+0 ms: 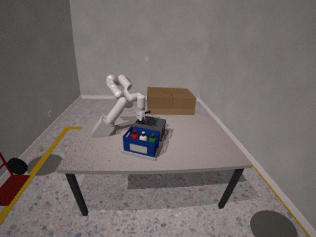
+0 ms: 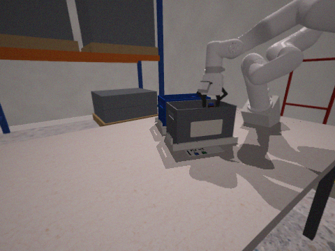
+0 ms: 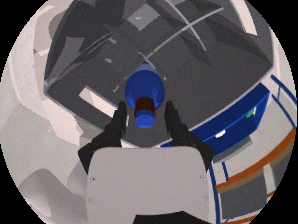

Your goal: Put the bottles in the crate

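Right now the red-capped bottle is 130 mm to the right of my hand, 70 mm below it and 70 mm behind it. From my hand the other things lie so: blue crate (210 mm to the right, 70 mm below, 10 mm behind); then white-capped bottle (170 mm to the right, 70 mm below, 10 mm ahead); then grey crate (100 mm ahead, 70 mm below).
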